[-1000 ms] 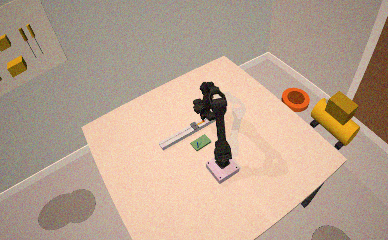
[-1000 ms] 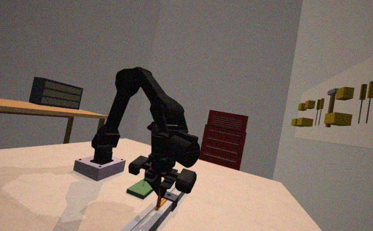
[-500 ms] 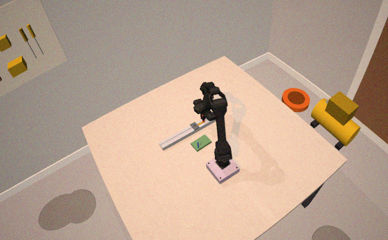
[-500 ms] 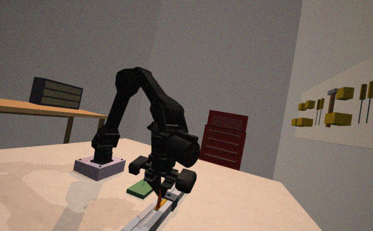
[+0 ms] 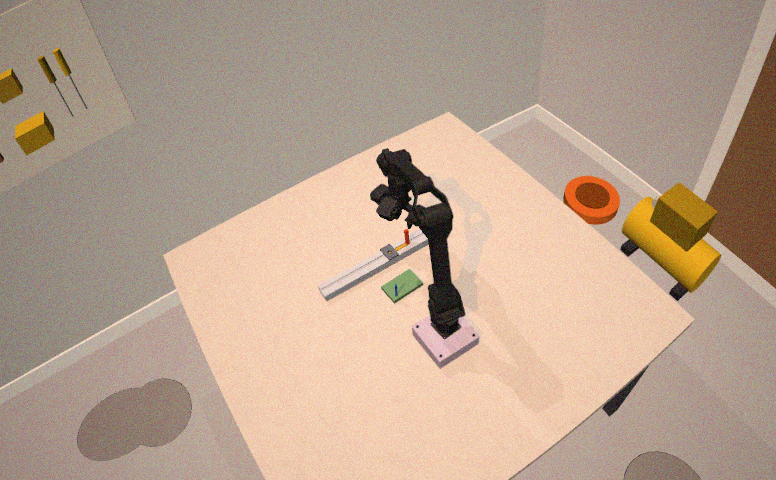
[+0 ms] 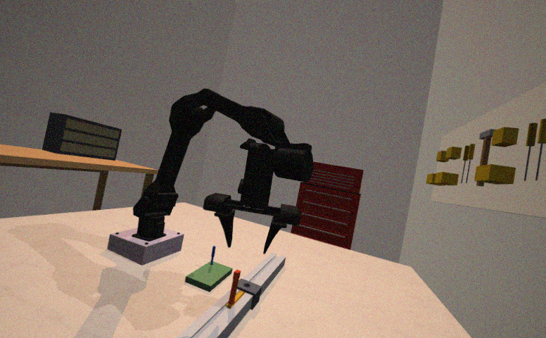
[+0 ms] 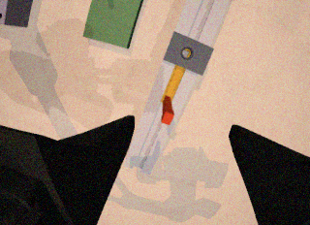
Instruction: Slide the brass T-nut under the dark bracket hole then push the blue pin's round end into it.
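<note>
Now: the blue pin 140 mm behind my gripper tip, 130 mm to the left of it and 110 mm below it. Also, from my gripper tip: aluminum rail (60 mm to the left, 110 mm below); then green tray (120 mm behind, 110 mm to the left, 130 mm below).
</note>
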